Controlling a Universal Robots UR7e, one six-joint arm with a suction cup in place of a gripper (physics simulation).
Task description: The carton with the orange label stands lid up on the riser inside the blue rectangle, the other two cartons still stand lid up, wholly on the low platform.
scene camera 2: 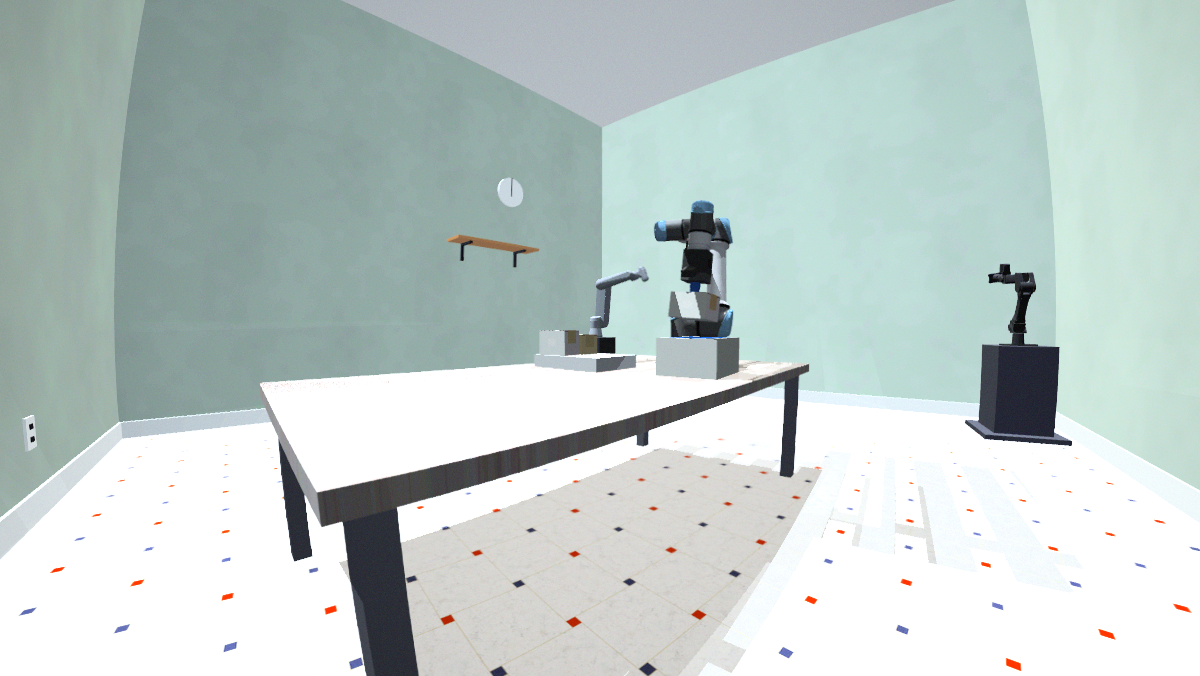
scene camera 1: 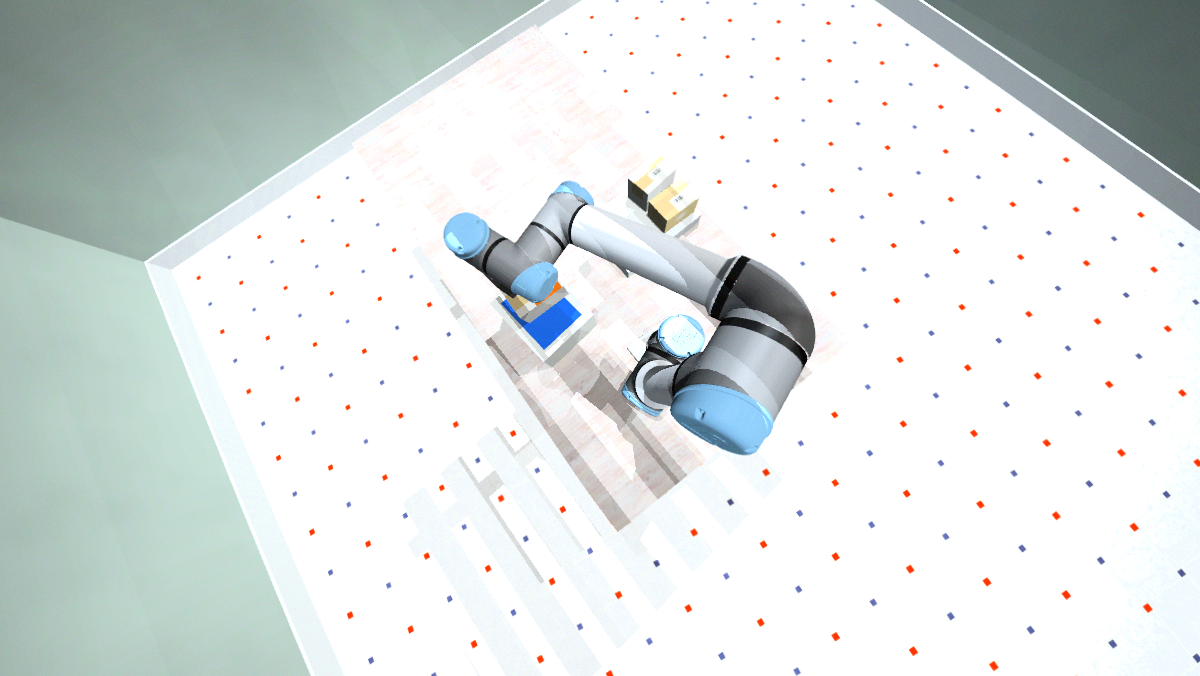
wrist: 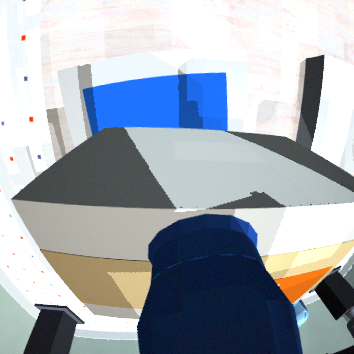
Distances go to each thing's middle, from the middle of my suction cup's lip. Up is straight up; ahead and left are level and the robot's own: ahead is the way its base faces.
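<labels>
With the carton with orange label point(scene camera 2: 698, 306), my suction cup is 10 mm to the left of it, 20 mm past it and 60 mm above it. Measured from my suction cup, the riser with blue rectangle point(scene camera 1: 552, 335) is 10 mm to the left, 30 mm behind and 220 mm below, and there's a low platform point(scene camera 2: 599, 362) that's 450 mm to the right, 10 mm behind and 250 mm below.
</labels>
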